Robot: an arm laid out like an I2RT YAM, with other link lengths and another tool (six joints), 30 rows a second.
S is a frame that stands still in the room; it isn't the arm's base.
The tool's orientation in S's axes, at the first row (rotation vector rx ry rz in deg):
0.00, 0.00, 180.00
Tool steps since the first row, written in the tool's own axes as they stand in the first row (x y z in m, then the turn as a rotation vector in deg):
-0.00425, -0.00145, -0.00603, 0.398, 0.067, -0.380
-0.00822, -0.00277, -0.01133, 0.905, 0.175, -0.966
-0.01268, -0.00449, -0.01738, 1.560, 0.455, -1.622
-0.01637, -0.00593, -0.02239, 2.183, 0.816, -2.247
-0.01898, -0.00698, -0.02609, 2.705, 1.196, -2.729
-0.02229, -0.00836, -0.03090, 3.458, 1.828, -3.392
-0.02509, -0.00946, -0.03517, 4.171, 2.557, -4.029
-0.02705, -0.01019, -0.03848, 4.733, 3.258, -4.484
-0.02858, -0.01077, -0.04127, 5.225, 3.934, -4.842
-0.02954, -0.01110, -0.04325, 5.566, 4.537, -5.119
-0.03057, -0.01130, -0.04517, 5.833, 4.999, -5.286
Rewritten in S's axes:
0.00425, 0.00145, -0.00603, -0.398, -0.067, -0.380
0.00822, 0.00277, -0.01133, -0.905, -0.175, -0.966
0.01268, 0.00449, -0.01738, -1.560, -0.455, -1.622
0.01637, 0.00593, -0.02239, -2.183, -0.816, -2.247
0.01898, 0.00698, -0.02609, -2.705, -1.196, -2.729
0.02229, 0.00836, -0.03090, -3.458, -1.828, -3.392
0.02509, 0.00946, -0.03517, -4.171, -2.557, -4.029
0.02705, 0.01019, -0.03848, -4.733, -3.258, -4.484
0.02858, 0.01077, -0.04127, -5.225, -3.934, -4.842
0.02954, 0.01110, -0.04325, -5.566, -4.537, -5.119
0.03057, 0.01130, -0.04517, -5.833, -4.999, -5.286

